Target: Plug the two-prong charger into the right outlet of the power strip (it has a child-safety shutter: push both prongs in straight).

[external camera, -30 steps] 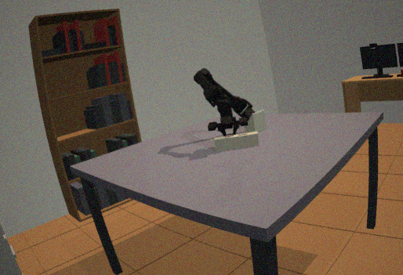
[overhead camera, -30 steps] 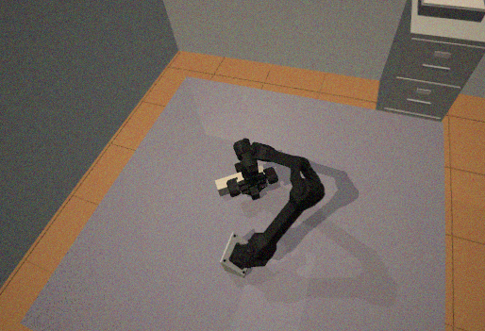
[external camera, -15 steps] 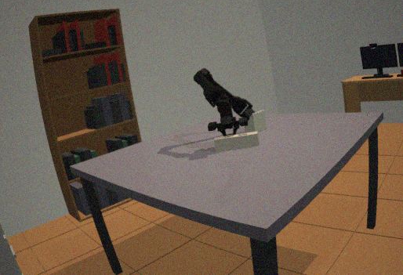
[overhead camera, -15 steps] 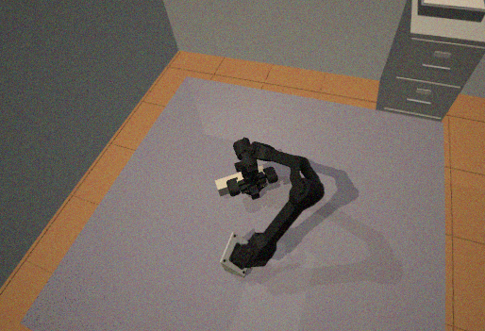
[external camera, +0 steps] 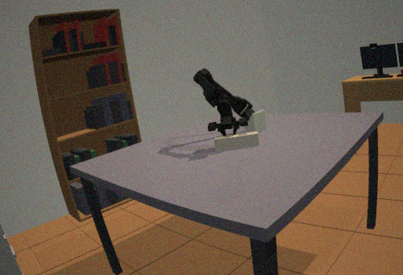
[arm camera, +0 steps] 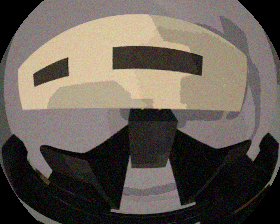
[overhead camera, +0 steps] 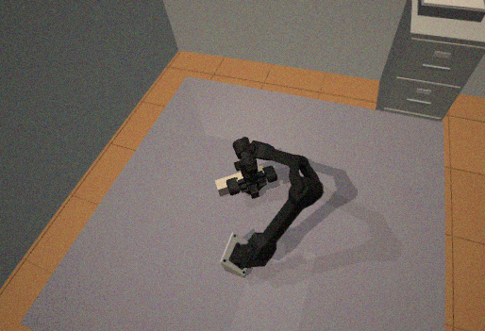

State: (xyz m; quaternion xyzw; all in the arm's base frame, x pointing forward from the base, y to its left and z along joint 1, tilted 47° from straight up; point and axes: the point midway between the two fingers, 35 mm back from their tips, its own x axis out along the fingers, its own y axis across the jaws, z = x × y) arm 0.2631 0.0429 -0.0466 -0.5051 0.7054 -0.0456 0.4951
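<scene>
My gripper tip is now 1 cm to the right of the dark charger, 1 cm below it and 1 cm short of it.
</scene>
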